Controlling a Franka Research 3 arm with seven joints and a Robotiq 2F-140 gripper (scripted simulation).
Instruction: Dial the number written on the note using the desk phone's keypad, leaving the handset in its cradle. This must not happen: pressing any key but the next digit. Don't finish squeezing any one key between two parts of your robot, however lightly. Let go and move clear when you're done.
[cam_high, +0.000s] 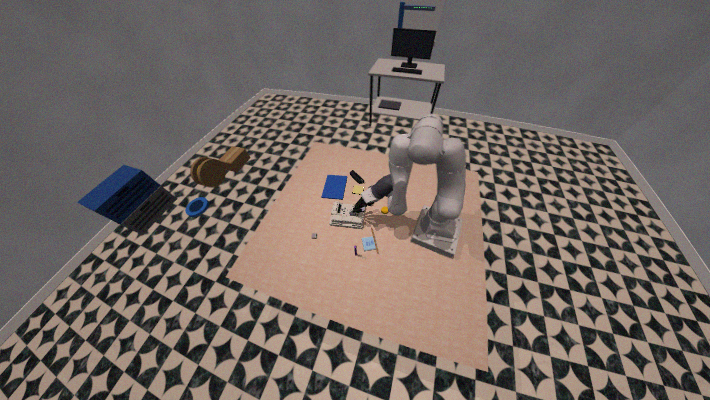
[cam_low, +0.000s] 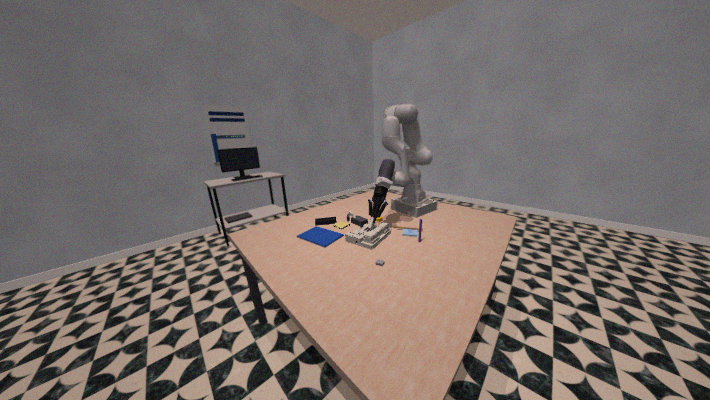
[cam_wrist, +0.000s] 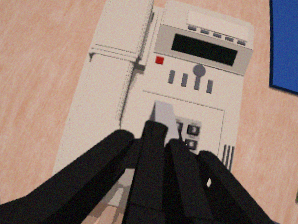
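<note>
Right now my hand is 20 mm short of the handset, 60 mm to the right of it and 30 mm above it. From my hand the other things lie so: pencil: 190 mm behind, 110 mm to the left, 60 mm below; purple pen: 120 mm behind, 240 mm to the left, 10 mm below; yellow disc: 180 mm behind, 130 mm to the right, 60 mm below.
</note>
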